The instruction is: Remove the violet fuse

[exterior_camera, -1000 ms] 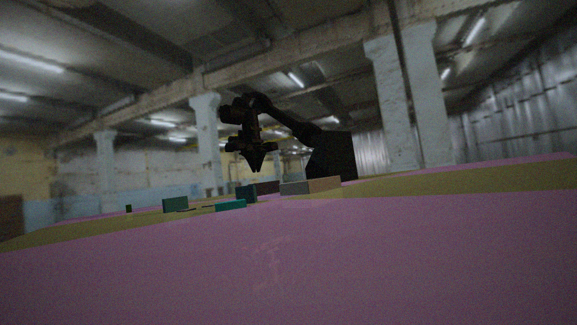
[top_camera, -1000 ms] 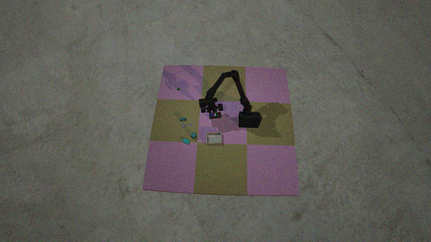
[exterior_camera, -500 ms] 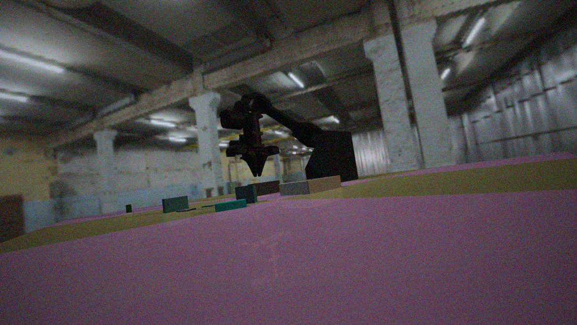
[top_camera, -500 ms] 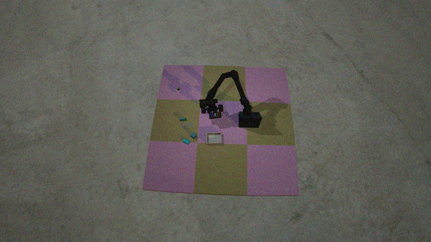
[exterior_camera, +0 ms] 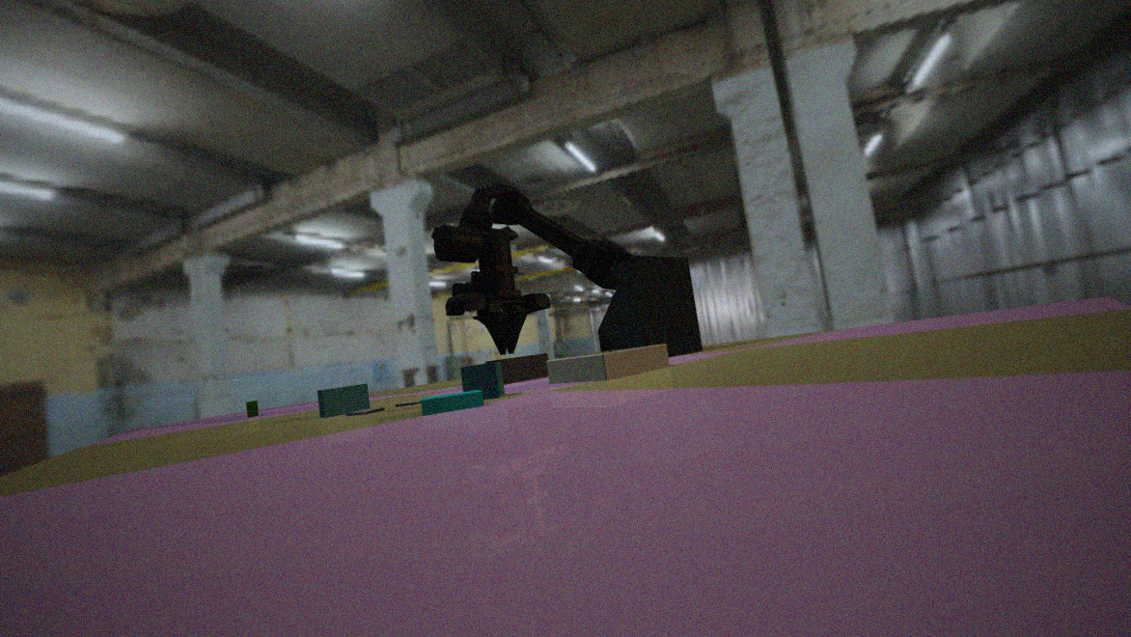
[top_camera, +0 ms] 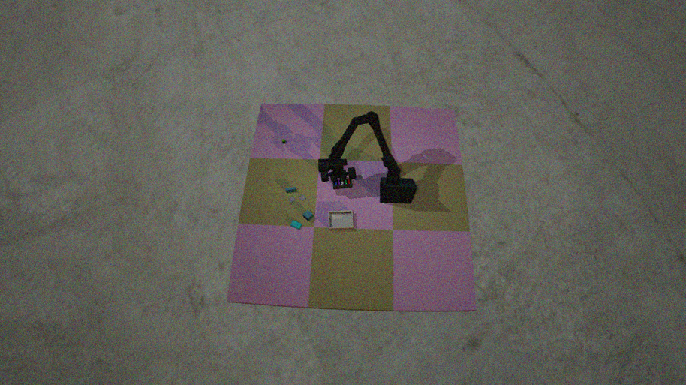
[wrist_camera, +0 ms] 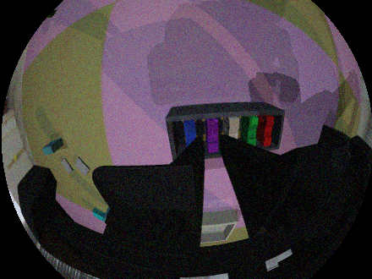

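Right now the pale tray is 220 mm to the left of my gripper tip, 40 mm below it and 40 mm behind it.
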